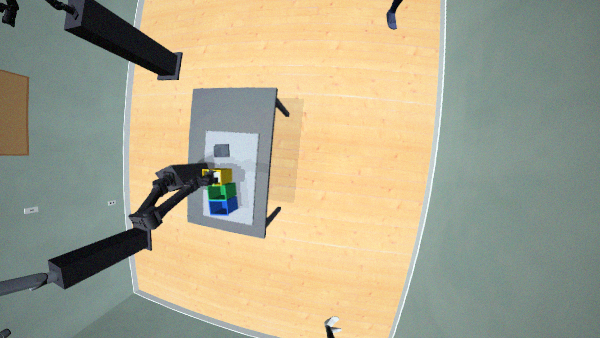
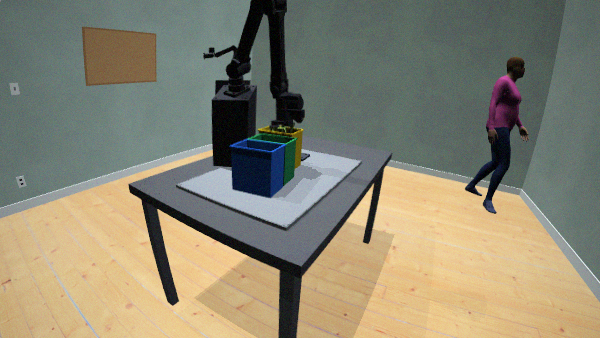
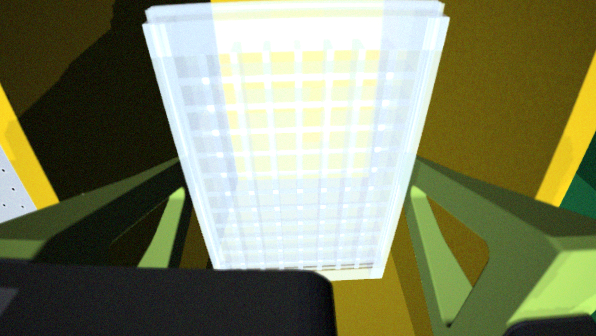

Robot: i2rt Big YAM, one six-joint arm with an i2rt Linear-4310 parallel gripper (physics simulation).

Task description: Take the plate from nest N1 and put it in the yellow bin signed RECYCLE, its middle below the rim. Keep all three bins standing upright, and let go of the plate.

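Pixels of known places: gripper, fingertip midpoint: (image 1: 216, 176) (image 3: 297, 166); arm's base at its link origin: (image 1: 170, 178) (image 2: 237, 91).
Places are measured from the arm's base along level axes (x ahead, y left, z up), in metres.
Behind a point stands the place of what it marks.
Observation:
The clear, ribbed plate (image 3: 300, 150) {z -0.206, x 0.287, y 0.033 m} (image 1: 216, 175) {z -0.209, x 0.277, y 0.045 m} is level between my two fingers, which touch its long sides. My gripper (image 3: 297, 166) {z -0.220, x 0.271, y 0.033 m} (image 2: 282, 128) {z -0.220, x 0.271, y 0.033 m} is shut on the plate, reaching down into the mouth of the yellow bin (image 3: 567, 150) {z -0.169, x 0.313, y -0.025 m} (image 1: 226, 176) {z -0.255, x 0.345, y 0.042 m} (image 2: 298, 150) {z -0.263, x 0.343, y 0.065 m}. Yellow walls show on both sides of the plate, apart from it. The bin stands upright; its sign does not show. The plate's height against the rim is hard to tell, and its underside is hidden. A dark grey nest (image 1: 221, 150) {z -0.351, x 0.208, y 0.255 m} lies beside the yellow bin; its label is unreadable.
The green bin (image 1: 222, 191) {z -0.361, x 0.247, y -0.132 m} (image 2: 289, 160) {z -0.266, x 0.390, y -0.089 m} and the blue bin (image 1: 223, 205) {z -0.360, x 0.268, y -0.268 m} (image 2: 256, 170) {z -0.263, x 0.367, y -0.279 m} stand upright in a row beside the yellow one on the pale mat (image 1: 247, 200) {z -0.362, x 0.513, y -0.171 m} (image 2: 280, 215) {z -0.363, x 0.528, y -0.353 m}. The grey table (image 1: 232, 107) {z -0.376, x 0.257, y 0.664 m} (image 2: 330, 235) {z -0.391, x 0.700, y -0.326 m} carries the mat. A person (image 2: 505, 110) walks in the background.

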